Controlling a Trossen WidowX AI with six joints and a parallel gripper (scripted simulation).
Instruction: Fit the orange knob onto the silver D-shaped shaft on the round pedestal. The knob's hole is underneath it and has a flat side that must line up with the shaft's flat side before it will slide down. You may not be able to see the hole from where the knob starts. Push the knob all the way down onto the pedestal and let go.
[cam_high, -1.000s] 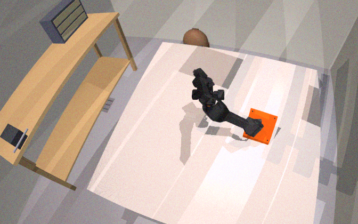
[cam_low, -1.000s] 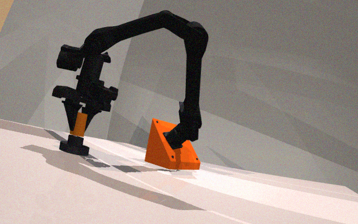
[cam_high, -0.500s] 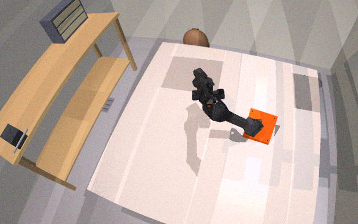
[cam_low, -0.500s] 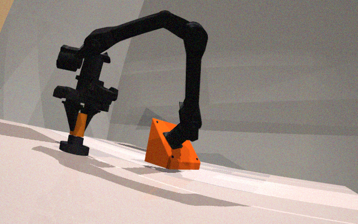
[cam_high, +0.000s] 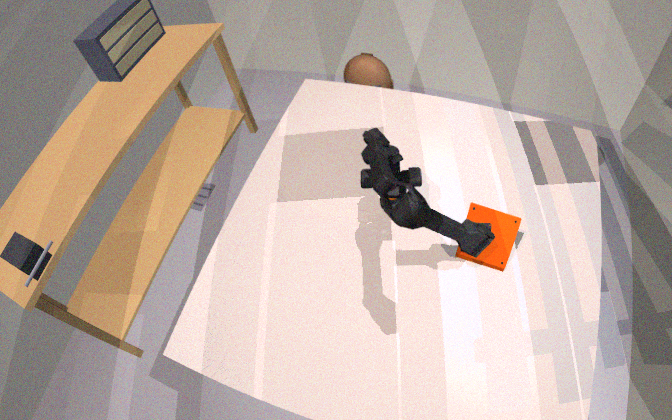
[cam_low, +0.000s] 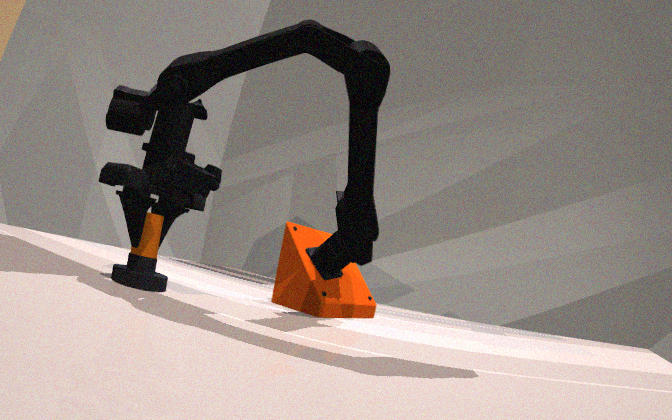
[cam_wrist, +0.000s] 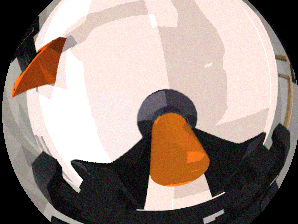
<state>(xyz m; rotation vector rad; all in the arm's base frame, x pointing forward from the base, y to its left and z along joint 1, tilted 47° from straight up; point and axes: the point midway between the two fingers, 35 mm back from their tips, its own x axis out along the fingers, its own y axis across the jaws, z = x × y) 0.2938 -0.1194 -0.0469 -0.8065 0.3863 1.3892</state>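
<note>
Now: the orange knob 3 cm above my gripper tip. From my gripper tip the other things lie so: round pedestal (2 cm below).
</note>
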